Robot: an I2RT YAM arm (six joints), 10 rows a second.
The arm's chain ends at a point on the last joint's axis. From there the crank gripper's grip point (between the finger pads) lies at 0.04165 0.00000 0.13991 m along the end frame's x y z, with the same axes.
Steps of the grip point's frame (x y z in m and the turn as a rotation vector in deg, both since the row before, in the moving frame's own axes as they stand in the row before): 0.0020 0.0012 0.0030 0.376 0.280 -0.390; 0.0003 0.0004 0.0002 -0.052 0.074 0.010; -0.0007 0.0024 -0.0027 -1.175 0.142 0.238; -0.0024 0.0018 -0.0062 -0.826 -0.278 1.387; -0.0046 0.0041 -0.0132 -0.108 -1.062 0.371; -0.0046 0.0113 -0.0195 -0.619 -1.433 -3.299; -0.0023 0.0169 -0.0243 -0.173 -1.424 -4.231
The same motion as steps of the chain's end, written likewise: 0.0013 0.0024 0.0032 0.376 0.280 -0.390; 0.0001 0.0003 0.0003 -0.052 0.074 0.010; -0.0010 -0.0006 -0.0026 -1.175 0.142 0.238; -0.0017 -0.0012 -0.0064 -0.826 -0.278 1.387; -0.0020 0.0036 -0.0139 -0.108 -1.062 0.371; -0.0011 0.0121 -0.0205 -0.619 -1.433 -3.299; 0.0013 0.0194 -0.0253 -0.173 -1.424 -4.231
